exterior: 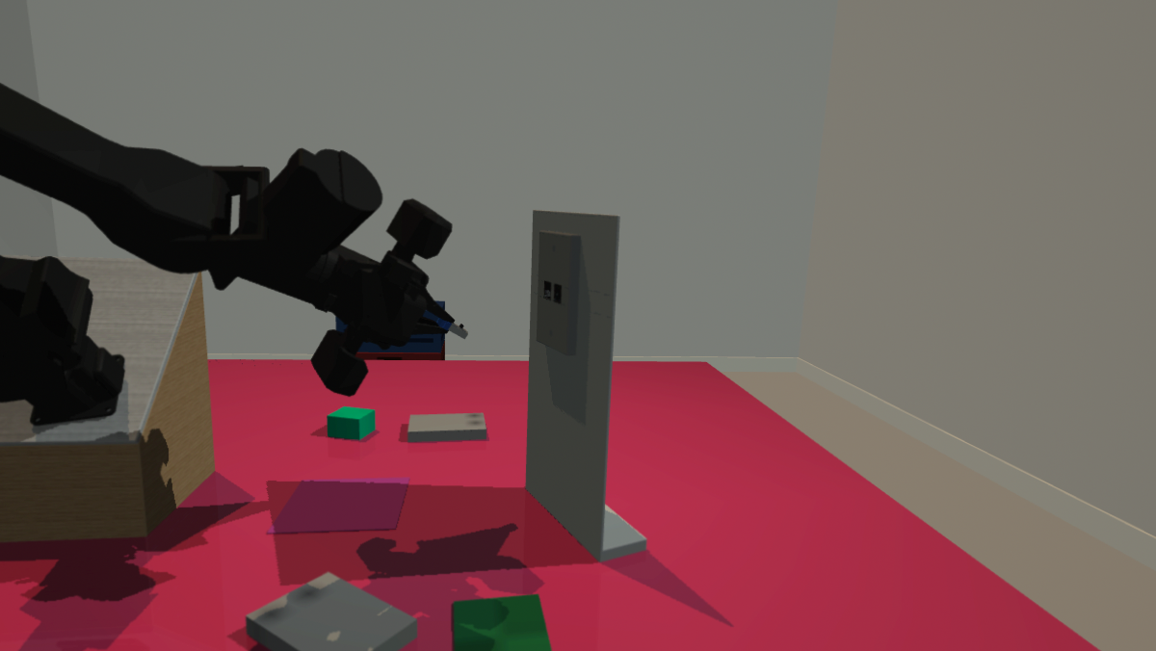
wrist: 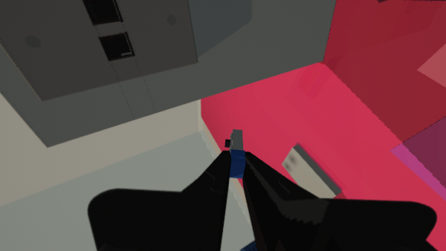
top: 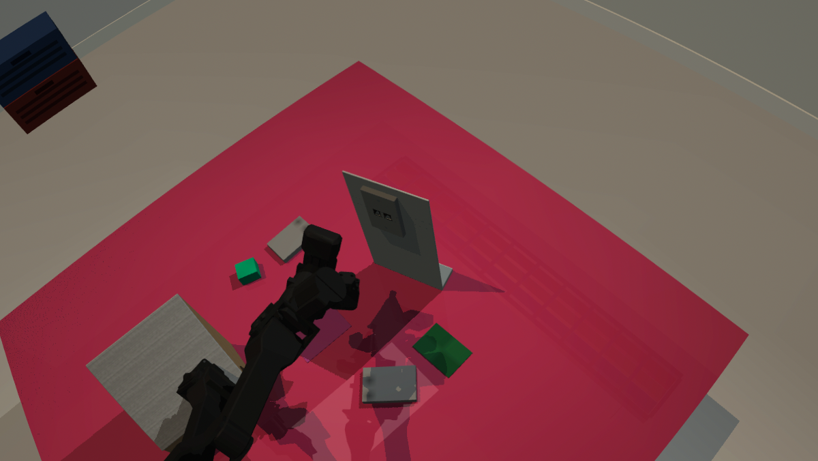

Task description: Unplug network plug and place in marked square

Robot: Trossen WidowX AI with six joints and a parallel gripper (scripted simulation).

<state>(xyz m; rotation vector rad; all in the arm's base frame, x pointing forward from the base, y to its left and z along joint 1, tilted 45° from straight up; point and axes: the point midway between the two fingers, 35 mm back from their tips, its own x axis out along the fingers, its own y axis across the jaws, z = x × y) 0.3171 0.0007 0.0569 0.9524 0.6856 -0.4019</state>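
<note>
My gripper tip is 110 mm past the purple square, 20 mm to the right of it and 200 mm above it. The rest, counted from my gripper tip: network plug 10 mm ahead; then thin pale tab 10 mm ahead; then grey panel 120 mm ahead, 50 mm to the right, 50 mm below.
</note>
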